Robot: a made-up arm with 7 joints.
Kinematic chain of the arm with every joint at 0, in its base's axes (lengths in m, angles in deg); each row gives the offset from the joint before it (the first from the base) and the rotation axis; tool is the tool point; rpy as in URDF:
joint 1: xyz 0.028 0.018 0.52 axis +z
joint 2: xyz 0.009 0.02 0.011 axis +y
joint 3: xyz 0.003 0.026 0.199 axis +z
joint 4: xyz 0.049 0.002 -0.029 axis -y
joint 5: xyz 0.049 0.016 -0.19 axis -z
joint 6: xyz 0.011 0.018 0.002 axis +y
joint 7: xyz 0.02 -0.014 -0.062 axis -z
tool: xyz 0.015 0.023 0.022 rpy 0 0 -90
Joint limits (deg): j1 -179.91..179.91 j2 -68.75..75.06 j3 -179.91..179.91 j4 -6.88..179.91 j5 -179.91..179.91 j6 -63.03..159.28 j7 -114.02..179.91
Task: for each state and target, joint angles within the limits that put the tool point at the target. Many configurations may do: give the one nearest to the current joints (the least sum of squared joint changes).
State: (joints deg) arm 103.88 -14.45 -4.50 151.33 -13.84 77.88 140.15
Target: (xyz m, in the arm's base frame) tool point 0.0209 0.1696 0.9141
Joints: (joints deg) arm 88.41 -0.04 -11.01 145.90 -15.51 66.28 130.59
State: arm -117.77 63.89 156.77 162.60 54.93 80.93 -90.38
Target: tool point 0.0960 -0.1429 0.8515
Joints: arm -94.30 49.39 149.73 133.91 45.44 100.86 -102.83
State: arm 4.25 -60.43 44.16 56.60 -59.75 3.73 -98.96
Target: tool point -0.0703 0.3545 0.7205
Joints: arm -14.17 -63.45 64.32 99.48 -52.99 -9.04 -100.95
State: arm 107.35 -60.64 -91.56 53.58 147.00 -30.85 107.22
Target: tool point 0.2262 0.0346 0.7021
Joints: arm 107.74 -54.01 -67.88 85.87 150.90 -19.69 112.15
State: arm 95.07 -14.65 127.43 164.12 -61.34 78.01 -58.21
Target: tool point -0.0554 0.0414 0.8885
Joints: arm 91.76 6.80 124.26 176.86 -64.48 97.27 -69.64
